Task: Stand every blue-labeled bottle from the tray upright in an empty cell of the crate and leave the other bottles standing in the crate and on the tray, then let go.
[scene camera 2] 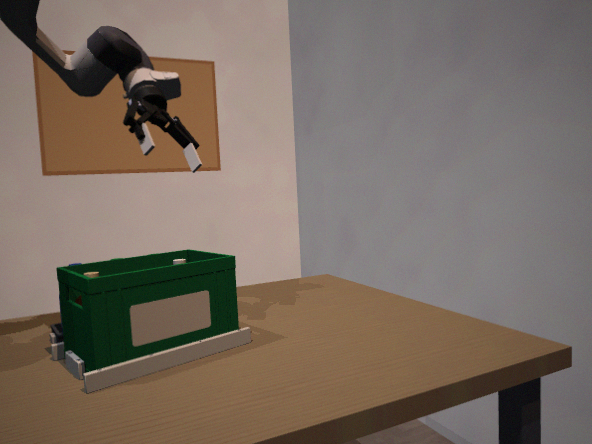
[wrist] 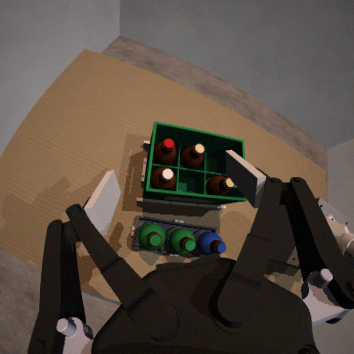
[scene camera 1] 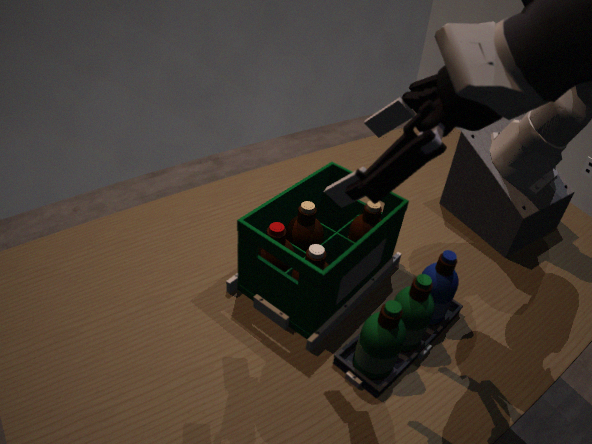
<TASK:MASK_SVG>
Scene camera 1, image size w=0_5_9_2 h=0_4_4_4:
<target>gripper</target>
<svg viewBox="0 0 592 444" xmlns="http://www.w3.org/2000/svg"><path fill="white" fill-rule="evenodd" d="M503 117L487 105L459 97L455 93L445 65L439 70L438 74L410 84L409 89L411 91L404 93L402 99L399 97L365 120L364 124L380 138L411 119L404 126L403 135L368 169L364 166L326 187L324 192L341 208L365 196L376 204L426 163L444 153L447 147L441 141L442 137L446 137L455 127L464 128L469 131L478 131Z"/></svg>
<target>blue-labeled bottle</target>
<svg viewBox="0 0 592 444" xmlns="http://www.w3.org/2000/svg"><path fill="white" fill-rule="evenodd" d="M451 250L445 250L441 253L438 261L427 266L422 274L426 274L432 279L433 284L430 294L434 299L435 310L428 326L436 326L443 321L458 288L459 279L454 270L457 264L457 255Z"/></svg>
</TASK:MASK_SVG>
